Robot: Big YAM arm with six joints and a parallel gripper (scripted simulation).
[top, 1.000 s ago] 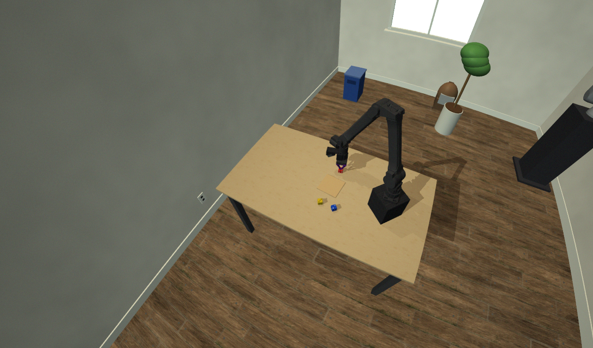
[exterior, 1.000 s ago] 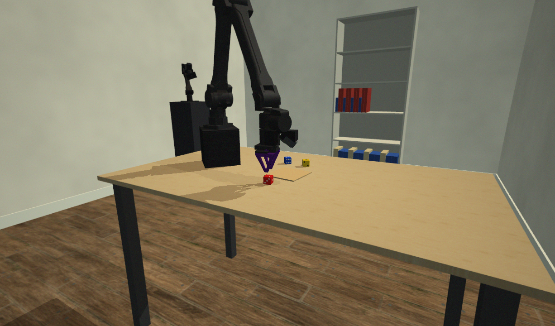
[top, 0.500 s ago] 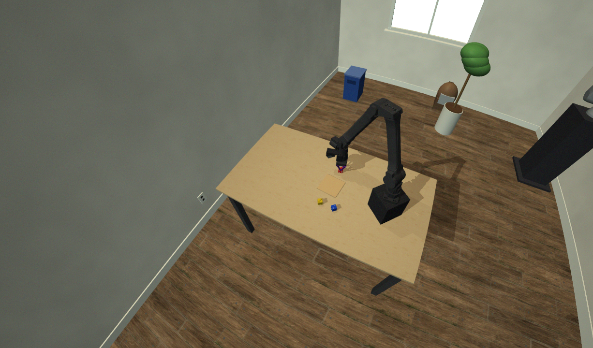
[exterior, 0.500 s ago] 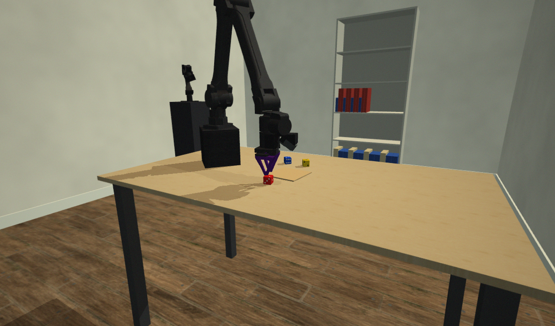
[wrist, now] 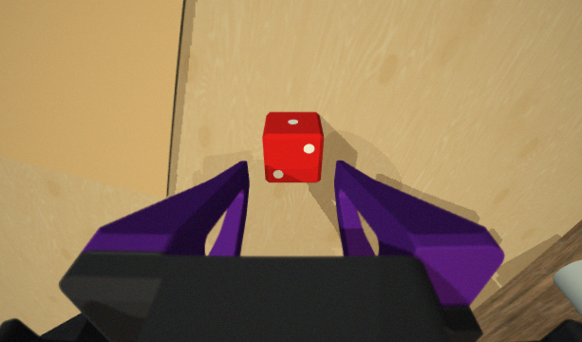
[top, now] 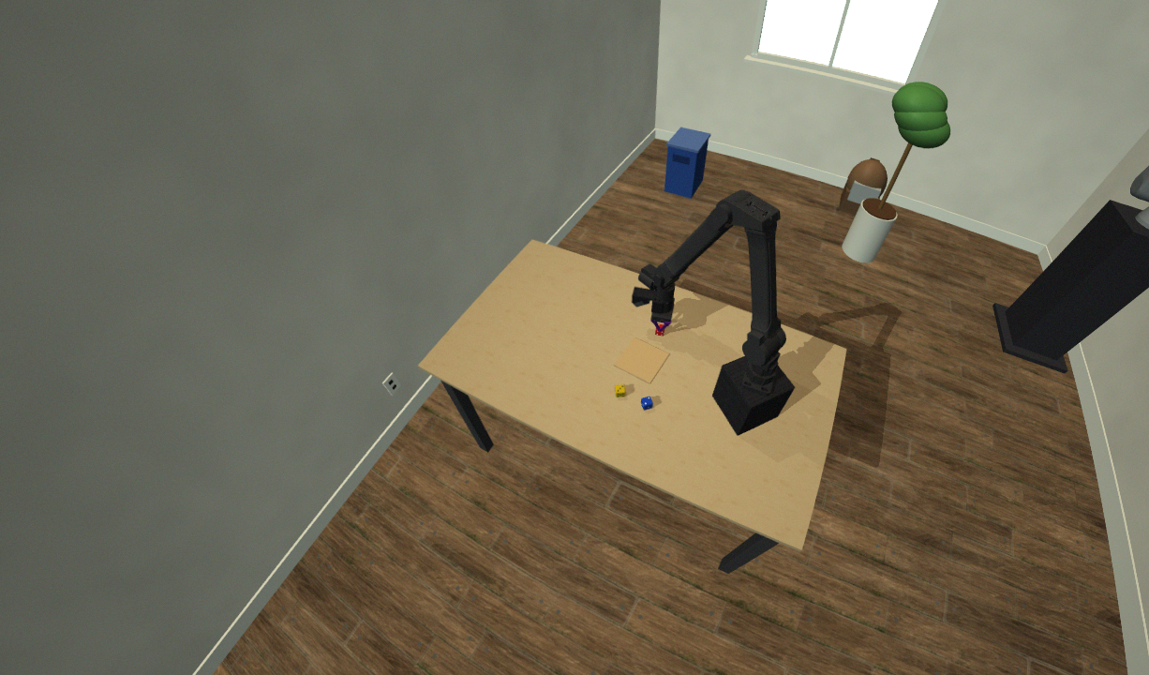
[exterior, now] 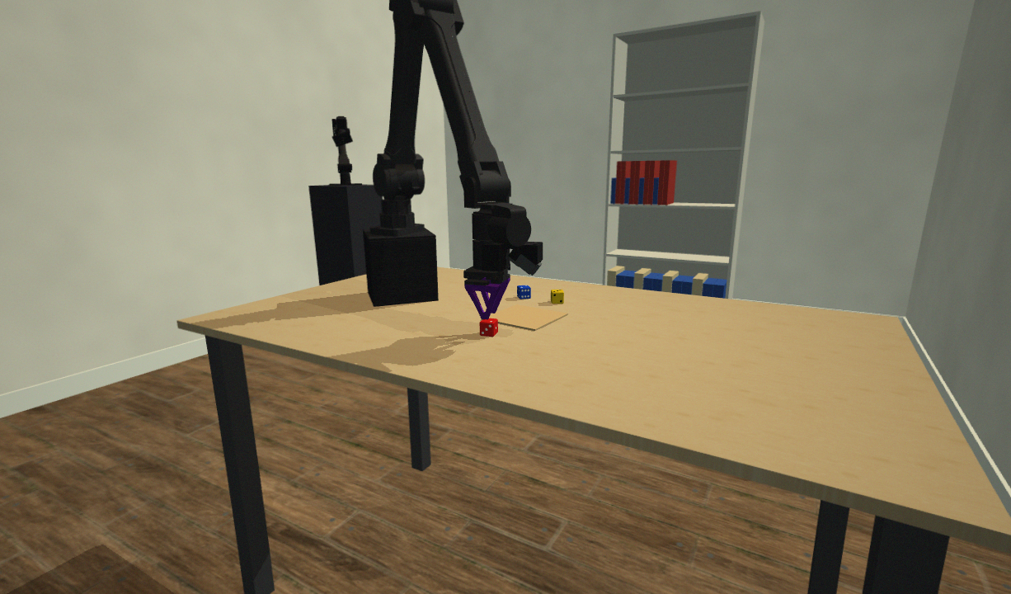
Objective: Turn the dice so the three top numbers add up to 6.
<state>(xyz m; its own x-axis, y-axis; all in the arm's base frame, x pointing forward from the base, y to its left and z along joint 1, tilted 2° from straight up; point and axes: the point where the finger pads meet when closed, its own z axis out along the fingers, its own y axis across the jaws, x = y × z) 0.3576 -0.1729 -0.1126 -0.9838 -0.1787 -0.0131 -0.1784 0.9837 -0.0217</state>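
My hand is 3 cm above the red die. The rest, counted from my hand: blue die 6 cm behind, 30 cm to the left, 3 cm below; yellow die 3 cm ahead, 29 cm to the left, 3 cm below; tan mat 2 cm ahead, 14 cm to the left, 4 cm below.
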